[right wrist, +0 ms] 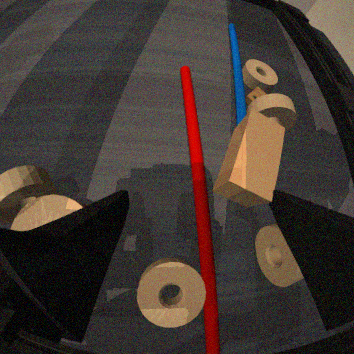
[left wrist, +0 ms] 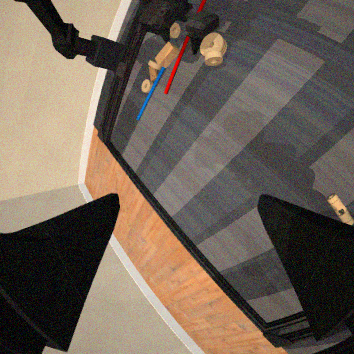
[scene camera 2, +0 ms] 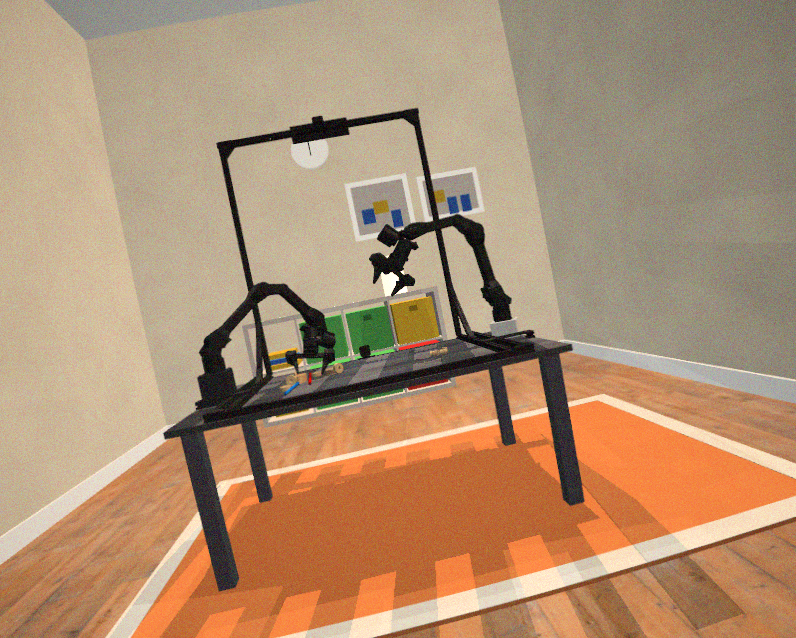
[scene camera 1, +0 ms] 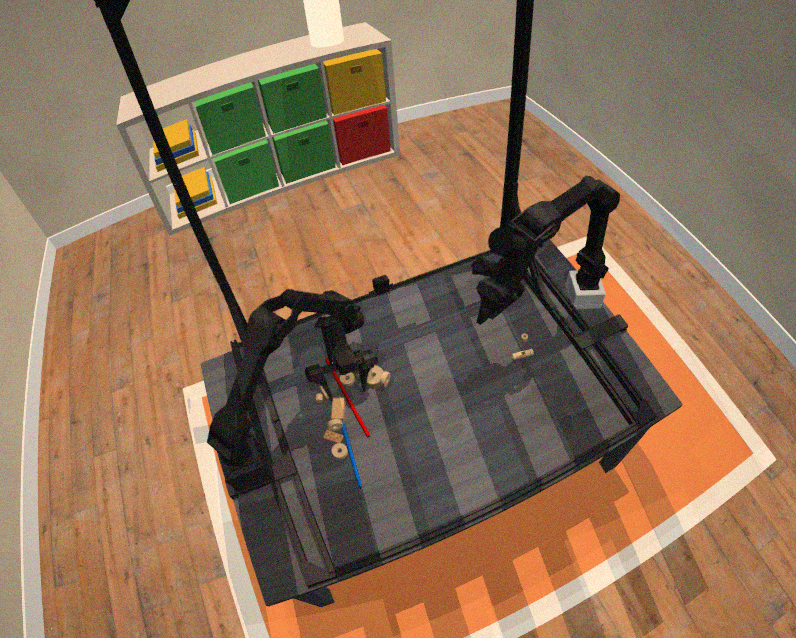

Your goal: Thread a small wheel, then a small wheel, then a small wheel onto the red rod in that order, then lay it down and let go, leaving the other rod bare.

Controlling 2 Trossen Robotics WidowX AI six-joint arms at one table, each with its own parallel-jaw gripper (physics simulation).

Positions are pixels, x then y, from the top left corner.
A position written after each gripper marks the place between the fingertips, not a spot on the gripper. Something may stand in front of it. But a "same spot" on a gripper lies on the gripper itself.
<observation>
left gripper: left wrist 190, 201; scene camera 2; scene camera 1; not seen in the right wrist view (out of frame)
right gripper: right wrist 201, 197; left wrist 180, 47; scene camera 2; scene camera 1
same spot on right gripper: [scene camera 1: 364, 370] = [scene camera 2: 323, 356]
same spot on left gripper: [scene camera 1: 489, 308] = [scene camera 2: 377, 271]
</observation>
